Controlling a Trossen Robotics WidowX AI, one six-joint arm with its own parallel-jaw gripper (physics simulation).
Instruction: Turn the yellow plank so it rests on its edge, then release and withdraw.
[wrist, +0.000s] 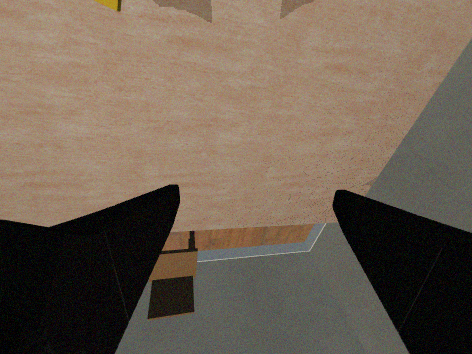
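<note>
Part of the yellow plank (109, 4) shows at the top edge of the wrist view, left of the middle. The rest of it is cut off, so I cannot tell whether it lies flat or rests on its edge. My gripper (256, 195) is open, its two black fingers wide apart with nothing between them. It is apart from the plank, which shows far beyond the left fingertip at the top of the view.
The light wood table top (240, 110) fills the upper part of the view. Its edges run along the right and below, with grey floor (270, 300) beyond. A brown piece with a dark panel (171, 297) shows past the lower edge. Two finger-like shadows fall at the top.
</note>
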